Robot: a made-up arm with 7 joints.
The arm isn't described. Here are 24 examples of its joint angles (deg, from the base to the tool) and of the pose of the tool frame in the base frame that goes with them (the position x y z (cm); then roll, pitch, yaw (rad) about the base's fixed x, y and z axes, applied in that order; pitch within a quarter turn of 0, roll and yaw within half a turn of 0).
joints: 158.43 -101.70 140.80 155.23 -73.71 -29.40 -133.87
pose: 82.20 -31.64 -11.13 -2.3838 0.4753 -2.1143
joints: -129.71 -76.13 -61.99 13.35 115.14 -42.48 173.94
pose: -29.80 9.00 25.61 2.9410 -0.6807 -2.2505
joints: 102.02 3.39 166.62 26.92 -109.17 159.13 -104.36
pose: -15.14 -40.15 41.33 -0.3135 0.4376 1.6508
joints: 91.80 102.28 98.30 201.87 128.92 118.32 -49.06
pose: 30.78 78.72 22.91 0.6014 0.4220 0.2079
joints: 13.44 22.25 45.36 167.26 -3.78 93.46 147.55
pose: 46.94 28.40 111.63 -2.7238 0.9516 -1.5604
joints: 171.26 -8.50 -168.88 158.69 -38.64 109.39 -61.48
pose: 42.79 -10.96 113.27 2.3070 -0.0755 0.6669
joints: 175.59 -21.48 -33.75 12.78 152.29 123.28 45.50
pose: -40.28 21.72 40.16 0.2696 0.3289 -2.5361
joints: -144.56 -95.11 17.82 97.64 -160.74 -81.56 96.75
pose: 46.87 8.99 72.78 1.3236 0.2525 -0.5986
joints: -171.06 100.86 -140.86 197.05 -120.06 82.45 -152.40
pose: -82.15 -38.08 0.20 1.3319 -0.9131 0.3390
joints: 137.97 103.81 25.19 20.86 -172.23 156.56 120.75
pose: -10.22 -15.55 -13.57 2.0076 -0.7928 -2.6579
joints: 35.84 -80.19 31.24 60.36 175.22 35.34 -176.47
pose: -23.66 28.68 93.61 0.5874 -0.0838 -2.4706
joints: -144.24 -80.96 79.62 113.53 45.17 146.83 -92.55
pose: 73.13 -9.07 36.88 -2.4190 0.6565 0.8642
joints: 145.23 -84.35 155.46 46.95 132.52 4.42 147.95
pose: -16.06 -26.19 -19.20 -2.6360 0.4739 0.7116
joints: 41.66 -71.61 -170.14 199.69 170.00 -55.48 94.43
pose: -61.91 -50.53 59.61 1.8817 -0.0993 -0.9205
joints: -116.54 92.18 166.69 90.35 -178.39 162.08 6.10
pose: -18.65 -62.96 75.19 2.9313 -0.2776 -2.0427
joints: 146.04 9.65 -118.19 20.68 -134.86 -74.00 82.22
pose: 15.76 20.72 27.93 -2.2955 -0.2991 1.4303
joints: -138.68 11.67 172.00 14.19 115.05 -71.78 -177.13
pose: 27.81 0.62 31.07 2.4225 0.8783 1.0445
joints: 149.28 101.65 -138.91 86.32 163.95 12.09 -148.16
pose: -16.95 64.54 79.29 0.8392 0.1006 2.8969
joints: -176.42 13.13 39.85 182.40 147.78 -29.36 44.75
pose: -32.79 -0.81 119.31 0.5741 0.4364 -2.0232
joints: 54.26 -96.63 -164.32 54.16 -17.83 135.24 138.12
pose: 5.42 -3.97 -12.78 0.4404 0.2205 -2.6842
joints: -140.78 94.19 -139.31 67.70 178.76 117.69 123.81
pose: -64.47 4.81 78.87 -2.1294 1.2715 1.7643
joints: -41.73 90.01 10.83 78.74 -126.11 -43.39 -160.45
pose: 37.40 -0.05 -25.04 2.5776 0.9110 -2.2924
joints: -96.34 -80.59 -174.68 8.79 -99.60 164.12 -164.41
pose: 11.70 3.73 2.57 1.2874 -0.5924 2.9022
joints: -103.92 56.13 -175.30 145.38 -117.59 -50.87 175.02
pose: -29.20 -42.41 102.74 0.5487 -0.6672 -1.1170
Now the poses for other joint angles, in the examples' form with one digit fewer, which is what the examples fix.
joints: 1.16 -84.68 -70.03 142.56 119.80 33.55 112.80
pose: -94.2 -40.5 52.7 0.232 -0.875 -0.141
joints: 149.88 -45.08 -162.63 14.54 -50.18 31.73 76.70
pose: 12.6 7.1 -11.1 2.547 0.668 -0.770
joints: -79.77 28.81 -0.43 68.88 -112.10 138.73 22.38
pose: -3.9 -70.2 35.4 0.739 0.070 -1.925
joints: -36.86 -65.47 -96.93 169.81 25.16 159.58 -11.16
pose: -65.3 26.1 66.5 -1.912 -0.533 -2.205
